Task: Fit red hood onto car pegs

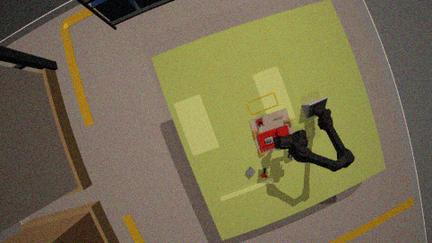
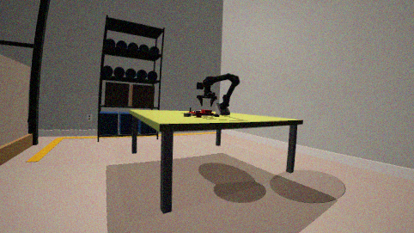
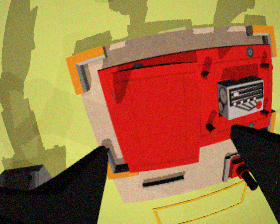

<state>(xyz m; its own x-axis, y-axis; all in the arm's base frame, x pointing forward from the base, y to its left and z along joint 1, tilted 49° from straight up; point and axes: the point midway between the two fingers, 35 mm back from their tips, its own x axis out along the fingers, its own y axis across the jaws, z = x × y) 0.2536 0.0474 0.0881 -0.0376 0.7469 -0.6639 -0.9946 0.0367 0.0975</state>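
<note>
Right now my gripper tip is 4 cm above the red hood. The rest, counted from my gripper tip: grey engine block (9 cm ahead, 6 cm below); jig (7 cm below, 5 cm ahead, 2 cm to the right).
</note>
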